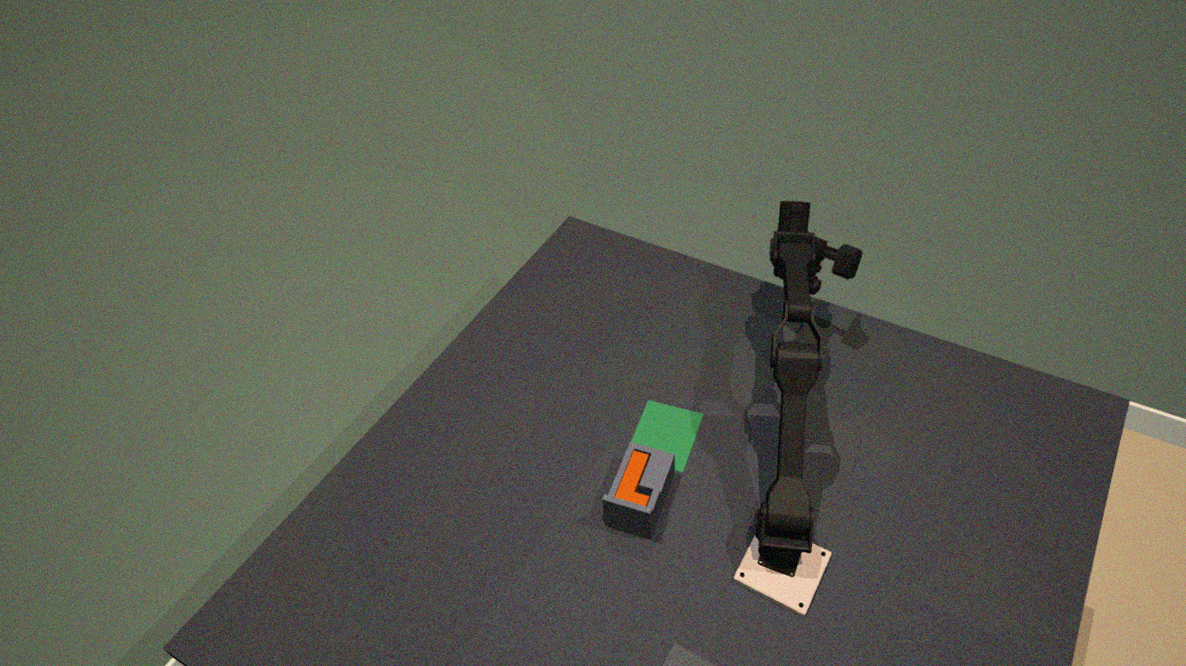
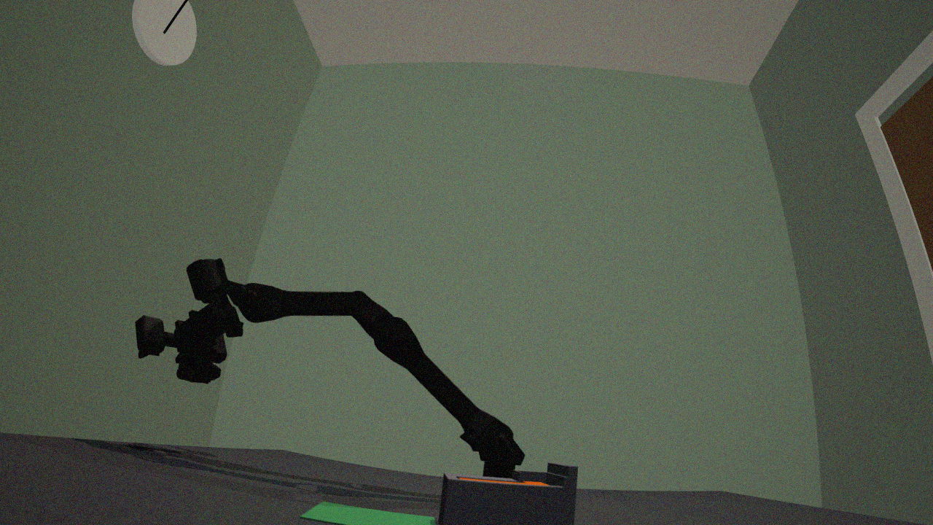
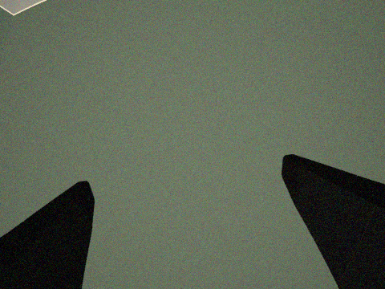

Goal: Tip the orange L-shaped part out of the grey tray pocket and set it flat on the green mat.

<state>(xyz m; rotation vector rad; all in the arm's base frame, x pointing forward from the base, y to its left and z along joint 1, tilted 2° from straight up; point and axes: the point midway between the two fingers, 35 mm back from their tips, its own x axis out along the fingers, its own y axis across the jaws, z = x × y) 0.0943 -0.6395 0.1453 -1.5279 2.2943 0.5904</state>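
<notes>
The orange L-shaped part is 650 mm to the left of my gripper tip, 200 mm ahead of it and 110 mm below it. The rest, counted from my gripper tip: green mat: 490 mm to the left, 200 mm ahead, 170 mm below.
</notes>
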